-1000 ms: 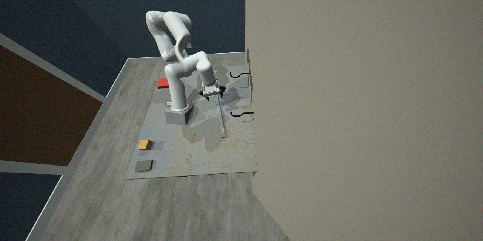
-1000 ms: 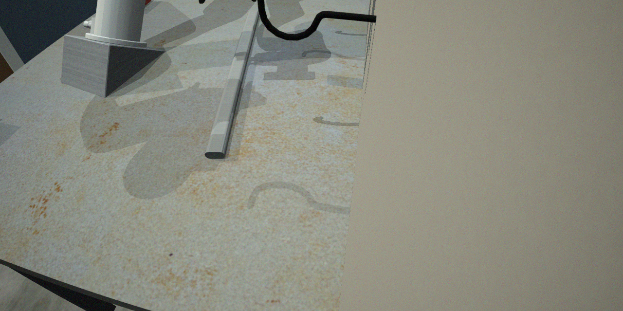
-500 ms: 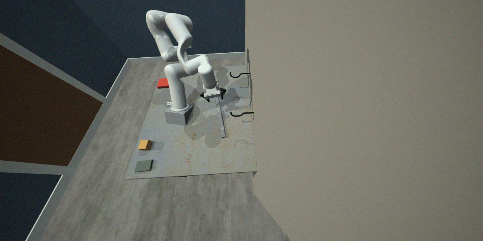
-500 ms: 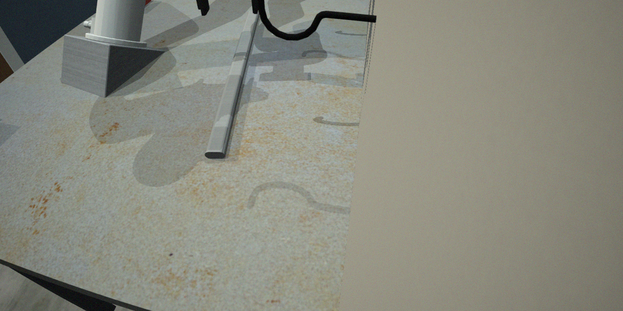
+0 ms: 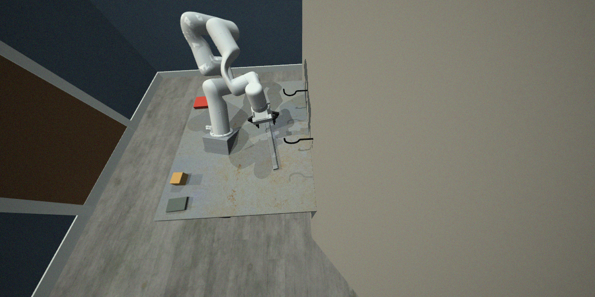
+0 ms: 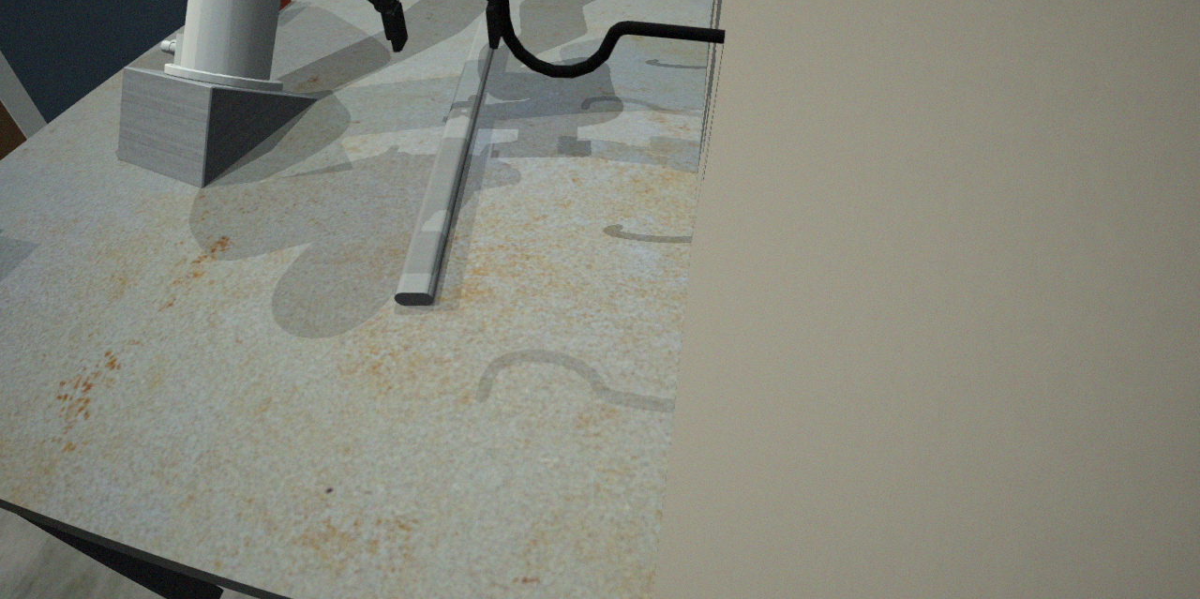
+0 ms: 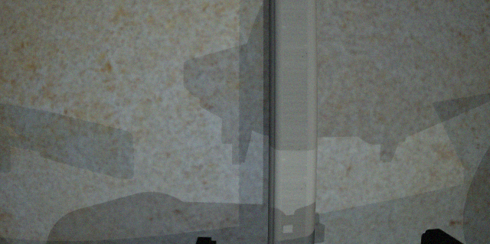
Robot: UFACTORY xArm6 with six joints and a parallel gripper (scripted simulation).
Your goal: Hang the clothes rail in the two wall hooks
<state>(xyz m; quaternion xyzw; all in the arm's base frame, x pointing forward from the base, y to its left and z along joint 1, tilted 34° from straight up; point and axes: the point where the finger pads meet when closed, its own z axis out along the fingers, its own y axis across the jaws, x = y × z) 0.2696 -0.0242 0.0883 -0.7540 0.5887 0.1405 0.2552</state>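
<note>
The clothes rail is 10 cm below my hand. Round my hand: orange block 44 cm behind, 30 cm to the right, 8 cm below; beige wall 27 cm ahead, 2 cm to the left, 32 cm above; red block 48 cm behind, 23 cm to the left, 9 cm below.
</note>
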